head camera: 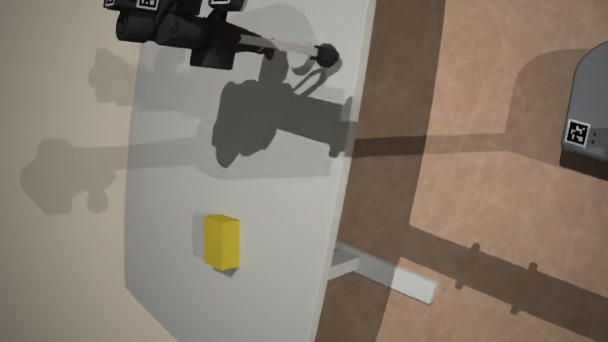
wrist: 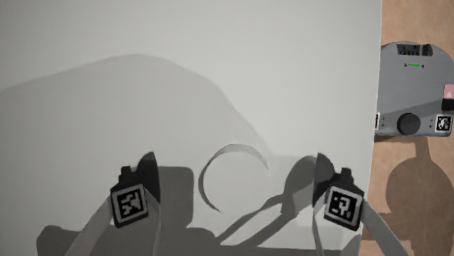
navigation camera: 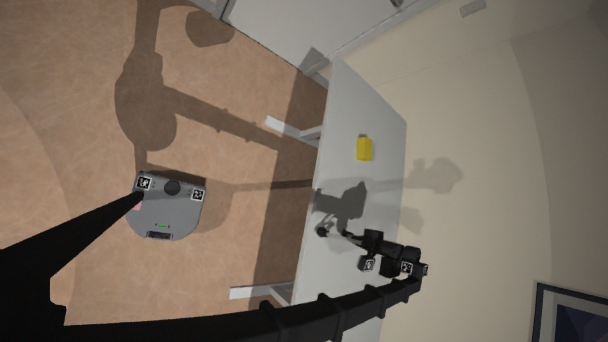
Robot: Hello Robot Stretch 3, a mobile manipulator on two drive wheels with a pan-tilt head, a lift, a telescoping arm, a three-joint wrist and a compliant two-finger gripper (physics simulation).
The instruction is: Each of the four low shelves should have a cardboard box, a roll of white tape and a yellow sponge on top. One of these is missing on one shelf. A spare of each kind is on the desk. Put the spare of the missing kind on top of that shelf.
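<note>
The roll of white tape lies flat on the white desk, pale and hard to make out against the top. My gripper is open above the desk. In the wrist view the tape shows between the two fingertips, with a gap on each side; the height of the fingers over it is hard to tell. In the head view a finger partly hides the tape. The yellow sponge stands on the desk, well away from the gripper. No cardboard box or low shelf shows.
My grey base stands on the brown floor, off the desk's long edge. A desk foot sticks out below that edge. A beige wall runs behind the desk. A dark picture frame hangs on it.
</note>
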